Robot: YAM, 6 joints.
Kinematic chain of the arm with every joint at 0, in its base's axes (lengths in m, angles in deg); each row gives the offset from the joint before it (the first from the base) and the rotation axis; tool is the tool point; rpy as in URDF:
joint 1: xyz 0 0 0.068 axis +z
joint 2: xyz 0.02 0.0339 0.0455 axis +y
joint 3: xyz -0.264 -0.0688 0 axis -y
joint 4: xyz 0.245 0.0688 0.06 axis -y
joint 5: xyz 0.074 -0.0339 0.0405 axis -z
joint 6: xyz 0.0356 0 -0.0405 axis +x
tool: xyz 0 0 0 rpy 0 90 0
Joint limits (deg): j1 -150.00..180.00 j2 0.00..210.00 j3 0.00..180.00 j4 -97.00..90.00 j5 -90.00..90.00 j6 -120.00..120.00
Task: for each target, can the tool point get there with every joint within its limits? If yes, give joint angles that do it. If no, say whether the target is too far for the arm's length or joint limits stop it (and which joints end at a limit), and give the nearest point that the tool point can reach.
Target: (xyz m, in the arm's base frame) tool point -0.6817 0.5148 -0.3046
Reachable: no: too far | nearest point -0.4625 0.3492 -0.1669 | short by 0.307 m
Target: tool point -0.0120 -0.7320 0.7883
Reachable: no: too far | nearest point -0.0078 -0.4742 0.5440 | short by 0.355 m
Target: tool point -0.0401 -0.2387 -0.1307
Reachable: yes | joints -99.55 154.33 43.22 29.71 -0.07 75.23
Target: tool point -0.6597 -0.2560 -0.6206
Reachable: no: too far | nearest point -0.4069 -0.2248 -0.3073 | short by 0.404 m
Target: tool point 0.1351 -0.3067 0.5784
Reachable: yes | joints -72.09 112.94 158.98 -43.47 -74.20 -7.73
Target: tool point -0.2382 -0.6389 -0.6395
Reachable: no: too far | nearest point -0.1592 -0.4270 -0.3153 | short by 0.395 m
